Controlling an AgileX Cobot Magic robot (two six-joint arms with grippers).
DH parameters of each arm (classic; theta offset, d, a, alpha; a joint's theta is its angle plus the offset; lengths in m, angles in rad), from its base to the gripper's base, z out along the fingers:
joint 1: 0 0.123 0 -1.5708
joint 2: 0.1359 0 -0.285 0
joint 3: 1.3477 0 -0.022 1.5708
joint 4: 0 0.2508 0 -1.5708
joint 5: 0 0 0.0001 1.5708
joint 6: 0 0.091 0 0
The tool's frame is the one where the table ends.
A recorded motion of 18 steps. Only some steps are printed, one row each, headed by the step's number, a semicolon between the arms.
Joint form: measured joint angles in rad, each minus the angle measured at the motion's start. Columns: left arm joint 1, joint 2, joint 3, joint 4, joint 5, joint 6; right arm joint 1, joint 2, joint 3, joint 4, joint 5, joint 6.
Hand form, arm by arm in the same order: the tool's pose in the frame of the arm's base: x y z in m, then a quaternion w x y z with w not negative. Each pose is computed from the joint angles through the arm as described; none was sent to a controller.
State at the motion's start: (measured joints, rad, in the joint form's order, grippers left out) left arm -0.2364 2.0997 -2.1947 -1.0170 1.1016 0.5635; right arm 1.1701 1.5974 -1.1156 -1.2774 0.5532 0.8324
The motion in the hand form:
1: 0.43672 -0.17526 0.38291 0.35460 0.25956 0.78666 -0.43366; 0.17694 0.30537 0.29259 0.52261 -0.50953 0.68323 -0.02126
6: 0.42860 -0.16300 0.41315 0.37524 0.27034 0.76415 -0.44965; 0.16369 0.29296 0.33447 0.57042 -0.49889 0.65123 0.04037
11: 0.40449 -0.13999 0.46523 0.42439 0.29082 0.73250 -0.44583; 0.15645 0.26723 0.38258 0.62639 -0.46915 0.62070 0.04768
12: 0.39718 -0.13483 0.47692 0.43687 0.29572 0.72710 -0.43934; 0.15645 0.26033 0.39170 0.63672 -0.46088 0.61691 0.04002
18: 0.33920 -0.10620 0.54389 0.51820 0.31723 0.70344 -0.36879; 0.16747 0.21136 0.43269 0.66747 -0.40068 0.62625 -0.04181
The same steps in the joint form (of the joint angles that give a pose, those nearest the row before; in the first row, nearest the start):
1: 0.0036 0.0001 -0.0103 -0.0077 0.0104 -0.0016; 0.0002 -0.0199 0.0000 0.0027 -0.0260 0.0003
6: 0.0336 -0.0142 -0.0901 -0.0505 0.0646 -0.0122; 0.0017 -0.1332 -0.0067 -0.0022 -0.1156 0.0003
11: 0.0814 -0.0716 -0.1921 -0.0746 0.1181 -0.0251; -0.0057 -0.2496 -0.0371 -0.0262 -0.1056 -0.0285
12: 0.0910 -0.0893 -0.2117 -0.0693 0.1264 -0.0287; -0.0103 -0.2710 -0.0454 -0.0303 -0.0892 -0.0422
18: 0.1380 -0.2342 -0.2890 0.0244 0.1490 -0.0514; -0.0844 -0.3714 -0.0973 0.0040 0.0524 -0.1813

